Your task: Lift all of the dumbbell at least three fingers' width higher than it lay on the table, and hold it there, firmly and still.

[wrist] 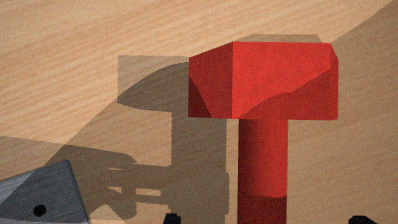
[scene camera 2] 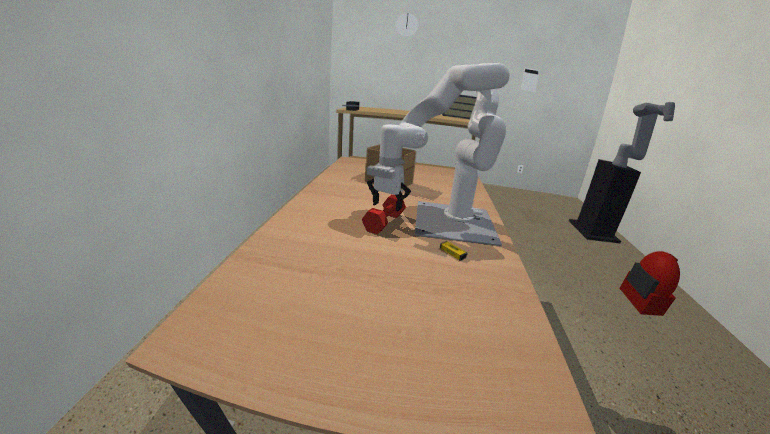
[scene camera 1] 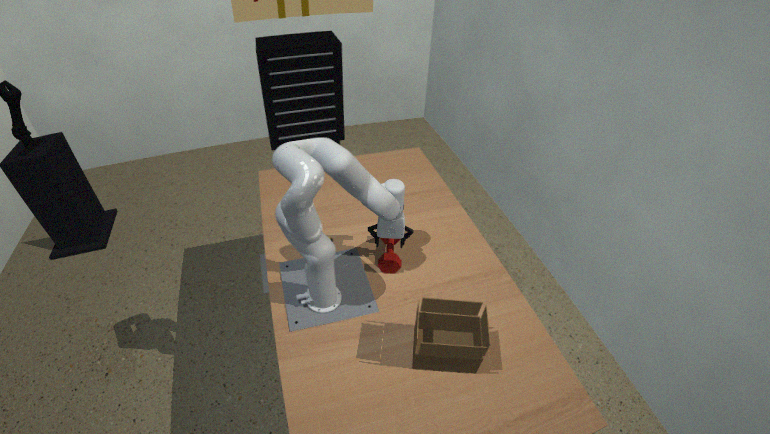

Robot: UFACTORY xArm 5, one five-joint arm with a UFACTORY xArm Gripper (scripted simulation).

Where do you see a red dumbbell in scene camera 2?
375,220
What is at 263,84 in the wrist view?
A red dumbbell.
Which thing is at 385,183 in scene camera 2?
My gripper.
